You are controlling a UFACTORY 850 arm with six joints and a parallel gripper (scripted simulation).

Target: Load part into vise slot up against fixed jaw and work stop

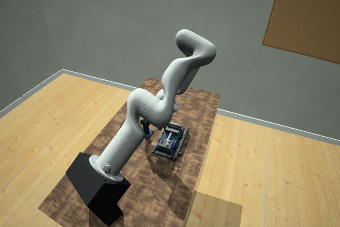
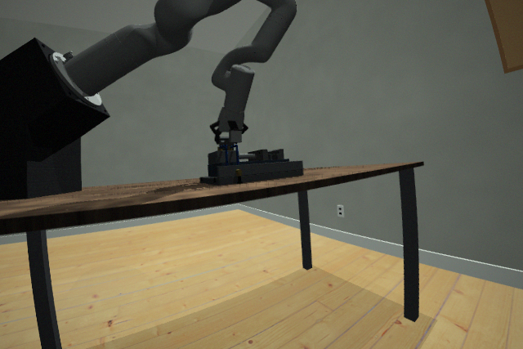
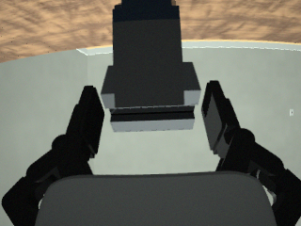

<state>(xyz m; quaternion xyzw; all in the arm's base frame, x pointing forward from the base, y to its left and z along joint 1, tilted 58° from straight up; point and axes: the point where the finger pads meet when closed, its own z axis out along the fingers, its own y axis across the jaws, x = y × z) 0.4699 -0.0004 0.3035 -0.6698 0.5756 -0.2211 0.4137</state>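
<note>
Now: hand right at the part. The rest, counted from my hand: cylinder rod: 16 cm to the right, 12 cm behind, 9 cm below; work stop: 17 cm to the right, 7 cm below, 2 cm behind; V-block post: 11 cm below.
</note>
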